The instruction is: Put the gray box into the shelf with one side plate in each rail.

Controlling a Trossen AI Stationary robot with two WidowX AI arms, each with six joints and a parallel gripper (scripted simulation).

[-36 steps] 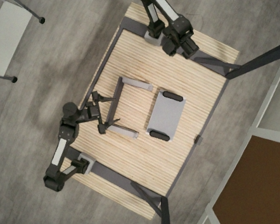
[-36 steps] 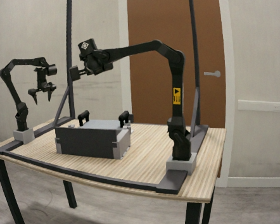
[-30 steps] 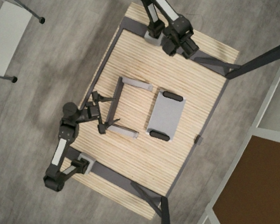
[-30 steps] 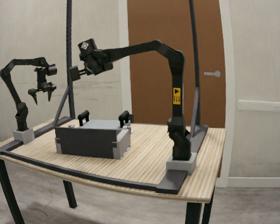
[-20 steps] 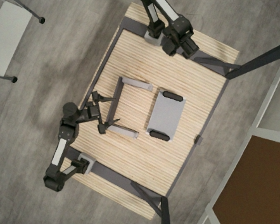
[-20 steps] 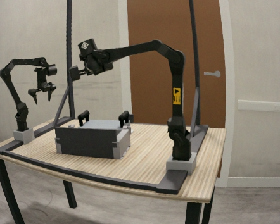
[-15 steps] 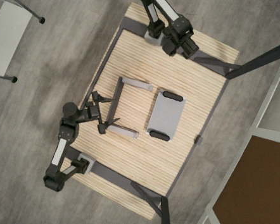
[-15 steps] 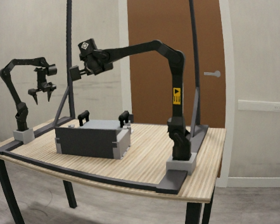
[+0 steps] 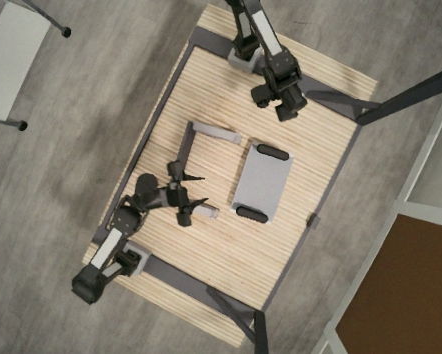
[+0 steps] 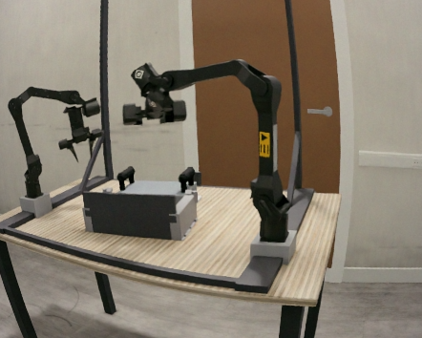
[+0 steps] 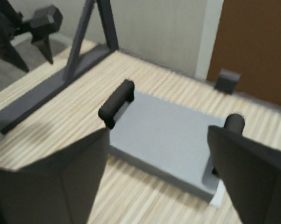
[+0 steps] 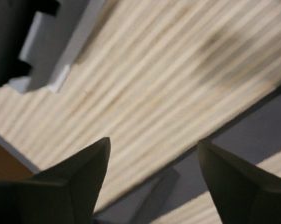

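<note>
Right now the gray box is 17 cm behind my left hand, 11 cm to the right of it and 27 cm below it. Round my left hand: shelf back wall: 13 cm ahead, 3 cm to the right, 23 cm below.
The gray box lies 270 mm to the left of my right hand, 150 mm below it and 90 mm behind it. From my right hand the other things lie so: shelf back wall 350 mm to the left, 210 mm ahead, 110 mm below.
</note>
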